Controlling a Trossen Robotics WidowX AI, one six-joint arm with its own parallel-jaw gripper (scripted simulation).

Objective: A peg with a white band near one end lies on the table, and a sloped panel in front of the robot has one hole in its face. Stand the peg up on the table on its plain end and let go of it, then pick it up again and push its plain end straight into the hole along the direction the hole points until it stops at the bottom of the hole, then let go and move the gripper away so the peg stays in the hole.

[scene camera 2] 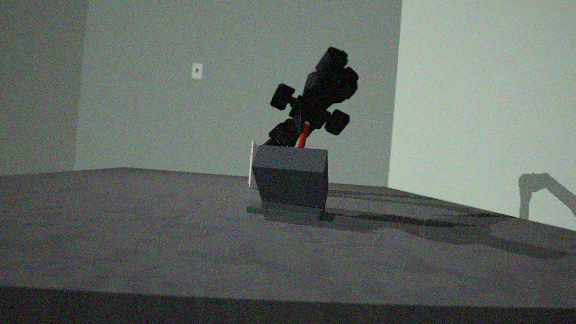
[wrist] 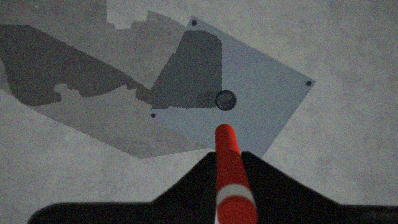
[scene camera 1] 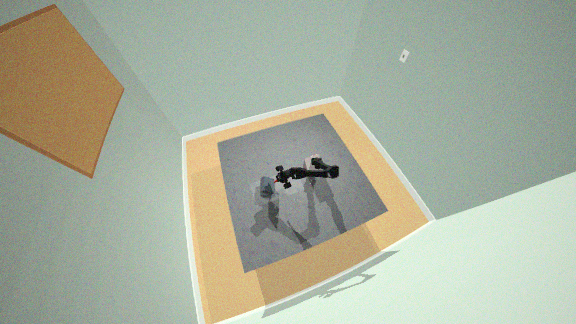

My gripper holds a peg. Further things: a panel block.
My gripper also shows in the wrist view.
